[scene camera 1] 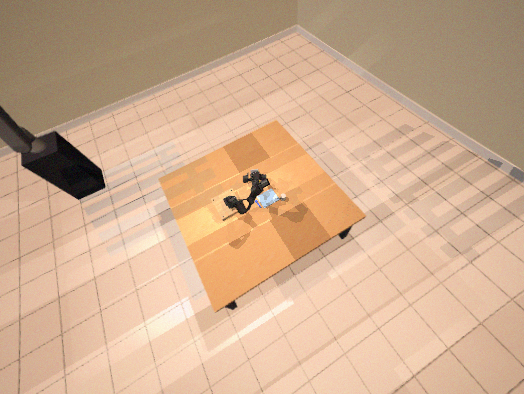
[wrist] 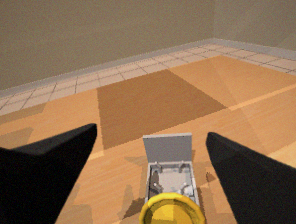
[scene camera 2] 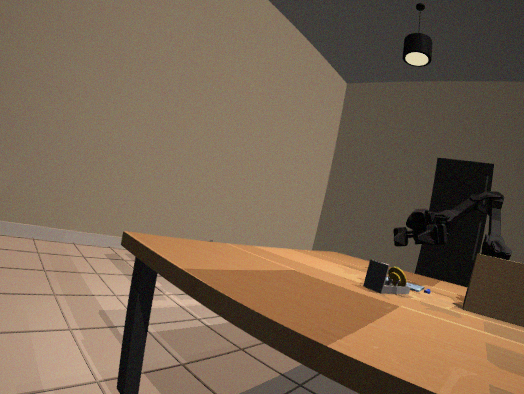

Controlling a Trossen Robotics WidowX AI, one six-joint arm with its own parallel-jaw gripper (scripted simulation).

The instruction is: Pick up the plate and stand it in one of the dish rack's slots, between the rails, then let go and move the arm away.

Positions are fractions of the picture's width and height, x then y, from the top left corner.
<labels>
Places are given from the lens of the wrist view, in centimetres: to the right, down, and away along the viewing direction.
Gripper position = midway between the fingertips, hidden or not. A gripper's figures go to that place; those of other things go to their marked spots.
my gripper (wrist: 0.52,0.60): 0, 2, 11
grey dish rack (wrist: 0.57,0.70): 4, 7, 25
</labels>
